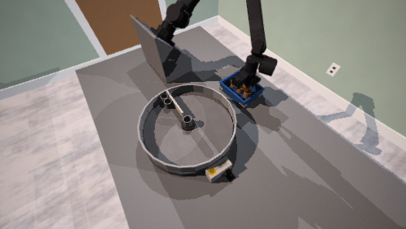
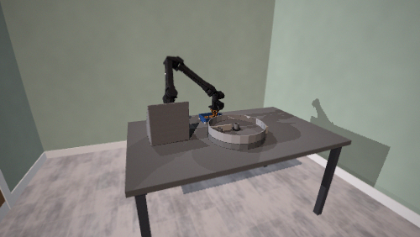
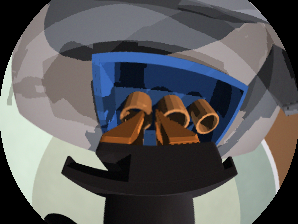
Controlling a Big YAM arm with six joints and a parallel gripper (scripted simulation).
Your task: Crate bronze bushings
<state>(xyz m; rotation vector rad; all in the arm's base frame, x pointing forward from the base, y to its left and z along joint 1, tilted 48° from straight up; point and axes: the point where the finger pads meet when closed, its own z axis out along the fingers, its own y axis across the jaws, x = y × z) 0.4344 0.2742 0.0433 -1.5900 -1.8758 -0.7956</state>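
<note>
Right now my hand is 3 cm past the blue crate and 2 cm above it. Round my hand: round turning table: 36 cm to the right, 1 cm ahead, 1 cm above.
</note>
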